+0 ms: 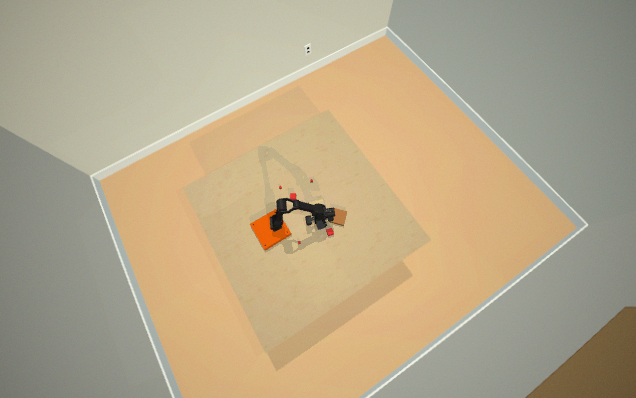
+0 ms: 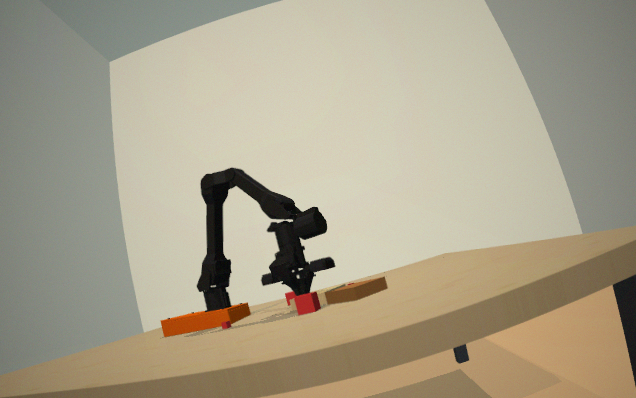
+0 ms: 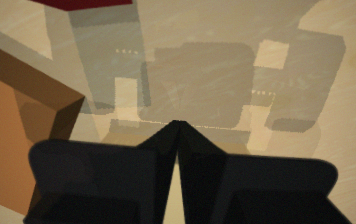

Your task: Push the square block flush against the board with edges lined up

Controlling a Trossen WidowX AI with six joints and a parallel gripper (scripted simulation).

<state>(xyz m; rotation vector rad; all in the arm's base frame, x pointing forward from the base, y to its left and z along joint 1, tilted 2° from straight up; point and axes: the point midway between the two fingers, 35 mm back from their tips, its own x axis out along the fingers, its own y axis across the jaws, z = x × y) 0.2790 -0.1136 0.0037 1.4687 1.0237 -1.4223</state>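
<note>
Now: gripper tip 30 mm short of the pale board, 80 mm to the right of it and 10 mm below it. Round my gripper tip: brown square block (130 mm ahead, 30 mm to the right, 10 mm above).
</note>
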